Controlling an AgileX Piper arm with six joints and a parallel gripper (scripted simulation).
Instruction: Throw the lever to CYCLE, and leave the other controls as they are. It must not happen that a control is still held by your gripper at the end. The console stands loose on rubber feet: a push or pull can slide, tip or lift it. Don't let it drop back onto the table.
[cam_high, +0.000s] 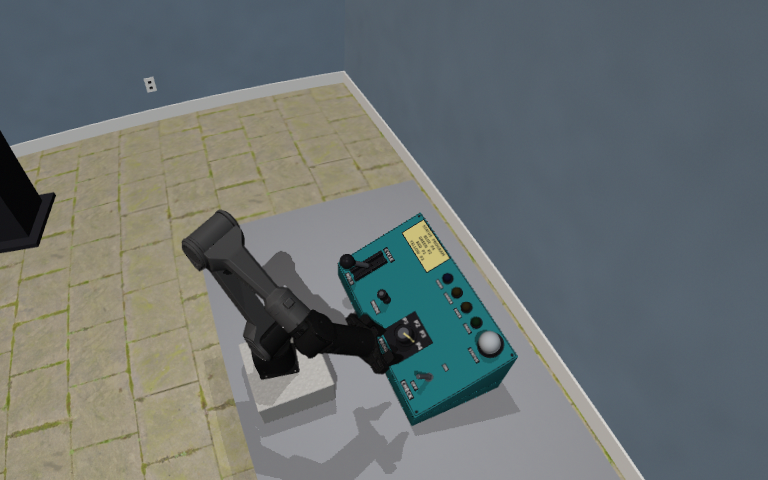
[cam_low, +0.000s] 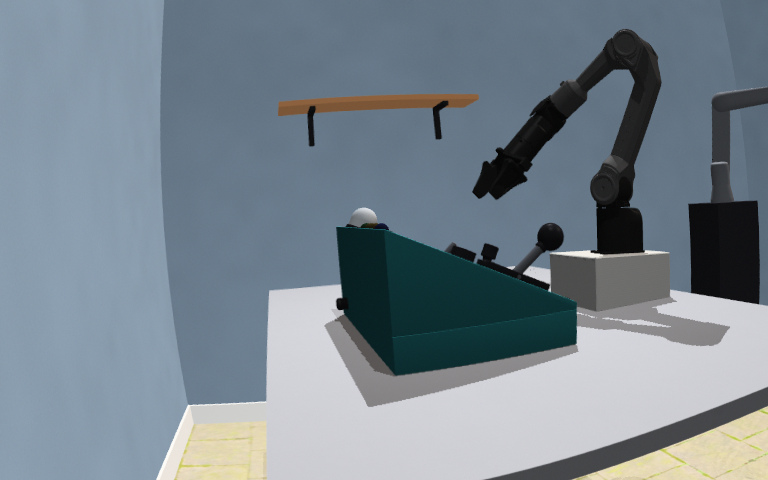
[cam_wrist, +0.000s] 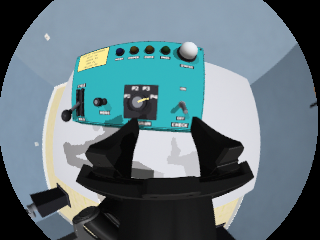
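My hand is 190 mm to the right of the mode knob, 100 mm above it and 50 mm short of it. Round my hand: rotary selector: 110 mm below, 70 mm to the left, 70 mm ahead; then toggle switch: 110 mm below, 80 mm ahead, 40 mm to the right; then teal sloped console: 140 mm to the left, 130 mm below, 90 mm ahead.
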